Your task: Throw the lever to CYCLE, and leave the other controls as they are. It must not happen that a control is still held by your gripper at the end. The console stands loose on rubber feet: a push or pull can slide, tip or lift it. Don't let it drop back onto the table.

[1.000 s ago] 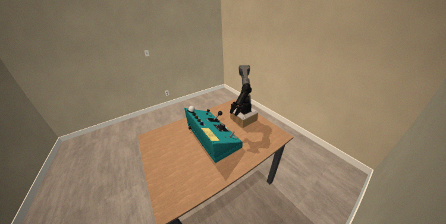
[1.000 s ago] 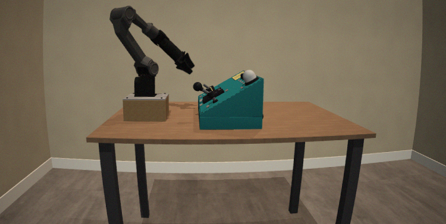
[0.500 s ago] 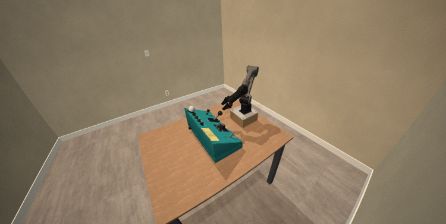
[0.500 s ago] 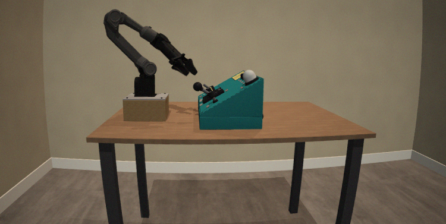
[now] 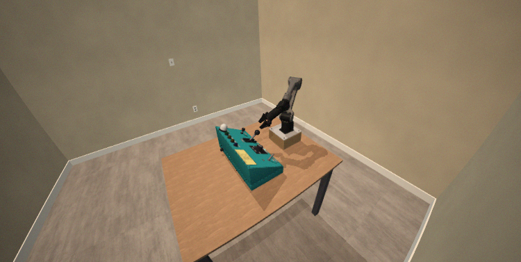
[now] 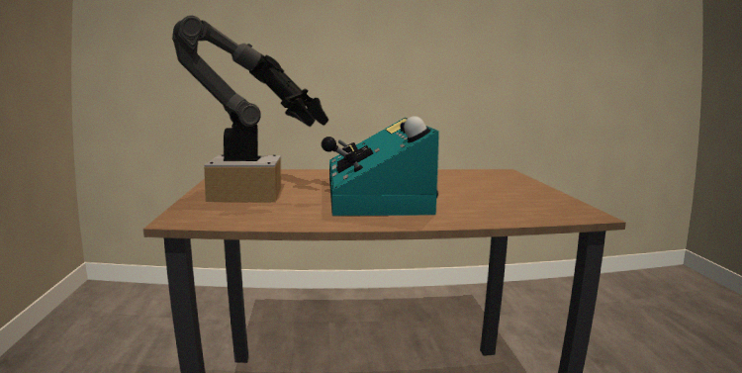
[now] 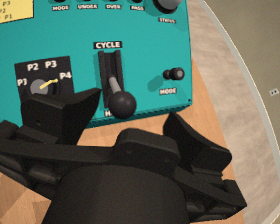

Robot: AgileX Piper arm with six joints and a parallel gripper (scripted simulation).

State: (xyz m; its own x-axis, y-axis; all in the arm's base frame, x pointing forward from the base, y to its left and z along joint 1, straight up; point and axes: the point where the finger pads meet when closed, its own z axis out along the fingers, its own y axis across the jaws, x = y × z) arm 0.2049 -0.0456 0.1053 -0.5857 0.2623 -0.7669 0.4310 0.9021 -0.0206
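My gripper is now 12 cm short of the teal console, 6 cm to the right of it and 11 cm above it. Round my hand: rotary selector: 9 cm ahead, 11 cm to the left, 9 cm below; toggle: 8 cm ahead, 24 cm to the left, 9 cm below.
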